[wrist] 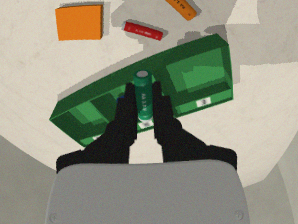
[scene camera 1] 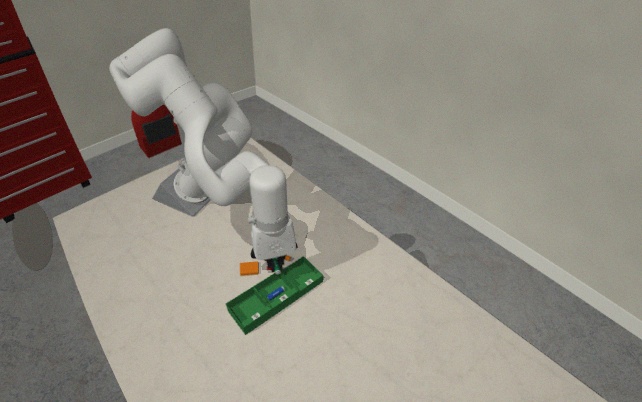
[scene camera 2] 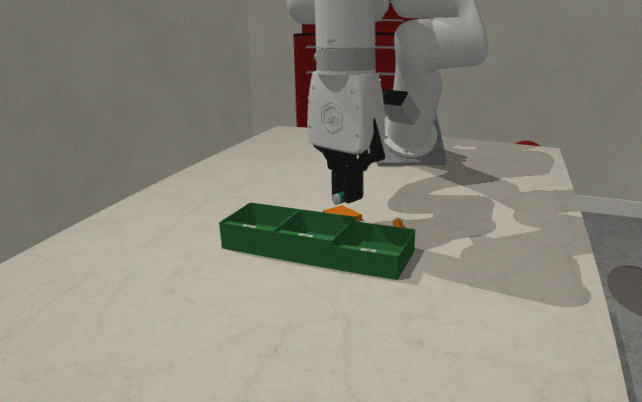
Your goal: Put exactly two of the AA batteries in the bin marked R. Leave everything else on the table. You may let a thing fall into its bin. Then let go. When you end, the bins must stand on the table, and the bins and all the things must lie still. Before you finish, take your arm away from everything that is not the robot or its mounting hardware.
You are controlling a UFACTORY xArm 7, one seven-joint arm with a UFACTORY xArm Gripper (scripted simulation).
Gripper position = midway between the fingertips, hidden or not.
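There is a green three-compartment bin tray, which I see in scene camera 2 and scene camera 1 and also in the wrist view: the tray (scene camera 2: 251, 229) (scene camera 1: 293, 278) (wrist: 197, 77). I see a green AA battery (wrist: 142, 79). An orange block (wrist: 70, 27) is visible to me too. As for my gripper (scene camera 2: 347, 198) (wrist: 144, 94) (scene camera 1: 275, 266), it appears in those same views as the tray.
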